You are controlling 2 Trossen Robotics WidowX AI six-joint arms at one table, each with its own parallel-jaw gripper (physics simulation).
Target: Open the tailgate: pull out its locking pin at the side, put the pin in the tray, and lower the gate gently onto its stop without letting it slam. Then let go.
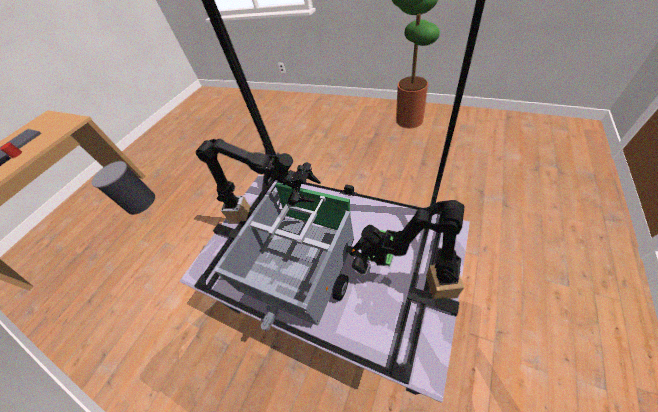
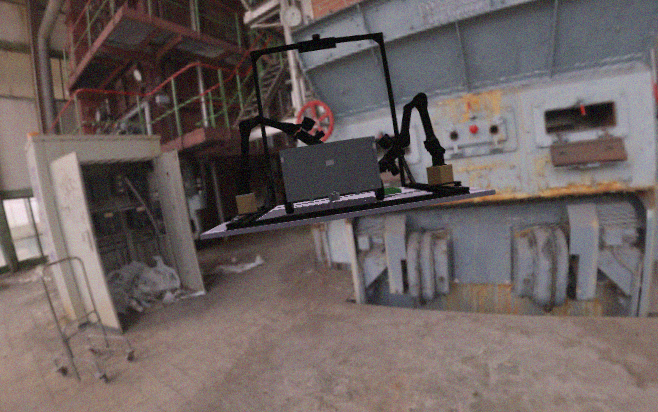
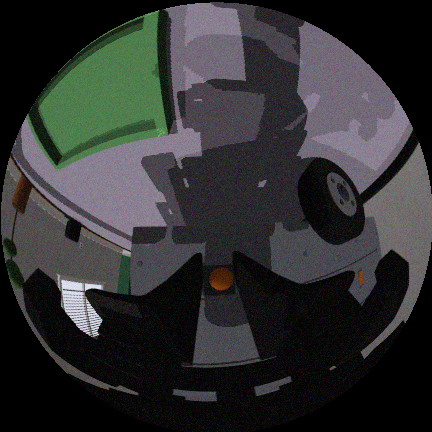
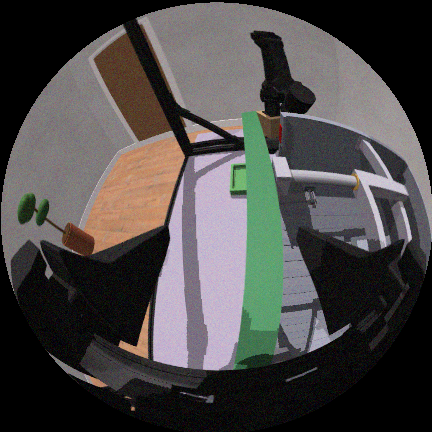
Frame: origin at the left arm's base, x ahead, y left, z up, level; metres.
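Where they show: left gripper, fingertip midpoint: [image 1: 351, 251] [image 3: 217, 257]; right gripper, fingertip midpoint: [image 1: 317, 192] [image 4: 236, 233]; left arm's base, origin of the base link: [image 1: 446, 276] [image 2: 438, 165] [image 4: 271, 112]; right arm's base, origin of the base link: [image 1: 232, 203] [image 2: 244, 194].
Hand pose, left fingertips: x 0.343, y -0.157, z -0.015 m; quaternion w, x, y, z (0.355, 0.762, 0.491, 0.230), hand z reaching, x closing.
Each offset is from my left fingertips to the centre of the thing. "*": to the spot under its first point.
The green tailgate [image 1: 336, 218] [image 4: 265, 225] stands upright at the back of the grey trailer. The pin's orange round head @(dx -0.009, dy +0.005, dz +0.015 m) [image 3: 220, 278] is against its dark plate on the trailer's side. My left gripper [image 3: 217, 257] [image 1: 354, 257] is at that side. Its fingers are partly closed but apart, one on each side of the orange head, with narrow gaps showing; the pin's shaft is hidden. My right gripper [image 4: 236, 233] [image 1: 314, 191] is open above the tailgate, whose top edge runs between its fingers without being gripped. The green tray @(dx -0.139, dy -0.057, dz -0.090 m) [image 3: 100, 85] [image 4: 239, 180] [image 1: 389, 258] lies on the table beside the trailer.
The grey trailer body [image 1: 230, 280] [image 2: 330, 170] fills the table's middle, with white bars @(* dx +0.129, dy -0.058, dz +0.180 m) [image 1: 312, 220] across its bed. A black wheel @(dx +0.061, dy +0.129, dz -0.049 m) [image 1: 341, 287] [image 3: 332, 200] is near my left gripper. A black frame post [image 1: 457, 105] rises beside the left arm. A small black block [image 1: 349, 189] stands at the table's back edge.
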